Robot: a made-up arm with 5 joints.
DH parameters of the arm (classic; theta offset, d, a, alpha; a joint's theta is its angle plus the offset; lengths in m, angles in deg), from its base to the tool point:
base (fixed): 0 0 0.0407 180
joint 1: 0 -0.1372 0.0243 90
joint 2: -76.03 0 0.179 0
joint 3: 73.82 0 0.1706 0
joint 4: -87.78 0.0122 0 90
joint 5: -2.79 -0.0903 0 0
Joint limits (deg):
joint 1: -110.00..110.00
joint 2: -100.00..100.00
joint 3: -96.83..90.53
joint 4: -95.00..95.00
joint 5: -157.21..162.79
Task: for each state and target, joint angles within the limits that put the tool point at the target. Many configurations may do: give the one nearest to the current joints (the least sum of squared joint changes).
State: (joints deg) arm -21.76 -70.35 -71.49 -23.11 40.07
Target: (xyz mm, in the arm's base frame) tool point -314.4 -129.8 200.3
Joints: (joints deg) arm -21.93 -75.35 -93.84 -43.06 40.07
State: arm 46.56 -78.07 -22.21 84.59 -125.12
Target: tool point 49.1 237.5 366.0
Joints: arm 89.08 -93.19 -42.38 72.24 -125.12
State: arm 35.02 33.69 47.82 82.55 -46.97
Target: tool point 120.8 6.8 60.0
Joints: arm 3.88 39.41 52.53 79.53 -46.97
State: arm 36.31 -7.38 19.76 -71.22 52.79
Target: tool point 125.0 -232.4 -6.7
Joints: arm 72.89 47.72 45.83 -53.41 52.79
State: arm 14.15 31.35 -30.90 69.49 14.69
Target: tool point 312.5 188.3 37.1
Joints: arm -32.60 53.42 -23.55 66.62 14.69
